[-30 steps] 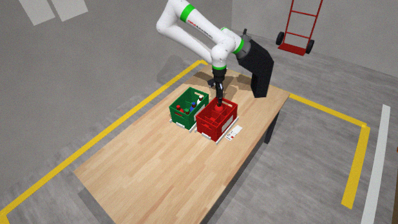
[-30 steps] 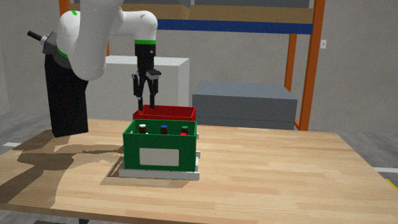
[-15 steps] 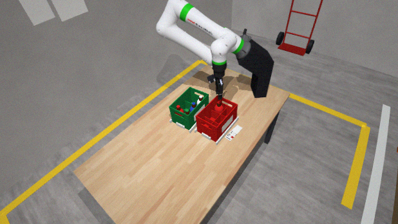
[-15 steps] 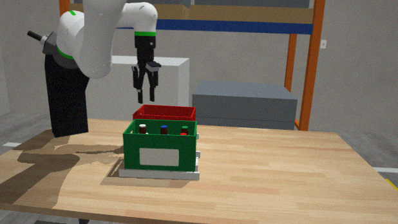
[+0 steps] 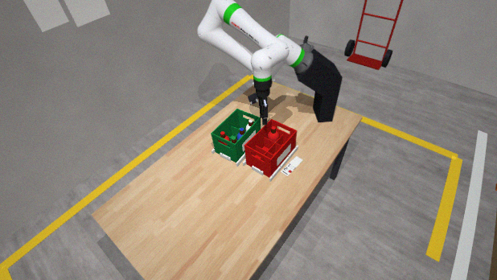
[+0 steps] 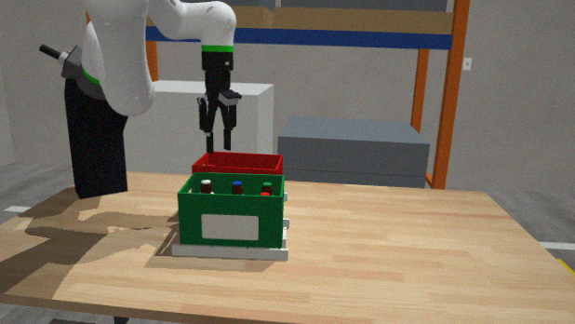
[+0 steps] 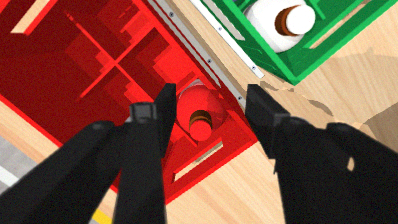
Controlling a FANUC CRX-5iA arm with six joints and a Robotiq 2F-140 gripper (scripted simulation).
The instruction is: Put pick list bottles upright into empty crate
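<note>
Right now the green crate is 40 mm ahead of my hand, 170 mm to the right of it and 170 mm below it. Round my hand: red crate: 70 mm ahead, 70 mm to the left, 170 mm below; red-capped bottle: 30 mm behind, 50 mm to the left, 170 mm below; white-capped bottle: 40 mm behind, 100 mm to the right, 170 mm below.
</note>
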